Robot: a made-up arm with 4 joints.
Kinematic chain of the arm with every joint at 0, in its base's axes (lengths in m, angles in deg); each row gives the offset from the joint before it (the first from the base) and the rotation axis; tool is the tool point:
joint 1: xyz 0 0 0.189 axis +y
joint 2: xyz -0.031 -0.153 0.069 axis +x
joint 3: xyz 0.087 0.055 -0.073 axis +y
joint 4: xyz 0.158 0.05 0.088 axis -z
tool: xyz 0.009 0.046 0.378
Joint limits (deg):
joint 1: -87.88..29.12
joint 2: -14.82..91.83
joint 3: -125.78..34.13
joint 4: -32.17..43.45
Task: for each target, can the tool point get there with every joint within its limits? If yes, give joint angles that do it. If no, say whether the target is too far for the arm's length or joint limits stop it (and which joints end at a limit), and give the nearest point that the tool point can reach.
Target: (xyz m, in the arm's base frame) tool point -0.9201 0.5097 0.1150
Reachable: no: too far | nearest point -0.4465 0.0927 0.1531 | short by 0.632 m
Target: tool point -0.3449 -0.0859 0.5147
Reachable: yes | joints 16.50 45.13 -95.08 3.62
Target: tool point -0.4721 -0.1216 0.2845
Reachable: yes | joints -15.71 64.55 -97.58 6.76
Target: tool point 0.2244 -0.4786 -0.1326
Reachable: no: joint limits stop it (at a limit: joint 1, joint 2, joint 4) | nearest point 0.4021 -0.4924 0.1830 | short by 0.362 m
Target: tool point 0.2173 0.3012 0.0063
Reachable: no: joint limits stop it (at a limit: joint 1, joint 3, joint 4) | nearest point 0.0649 0.0779 -0.2182 | short by 0.351 m
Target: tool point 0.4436 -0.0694 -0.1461
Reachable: no: joint limits stop it (at a limit: joint 1, joint 2, joint 3, joint 4) | nearest point 0.1772 -0.0683 -0.2224 | short by 0.277 m
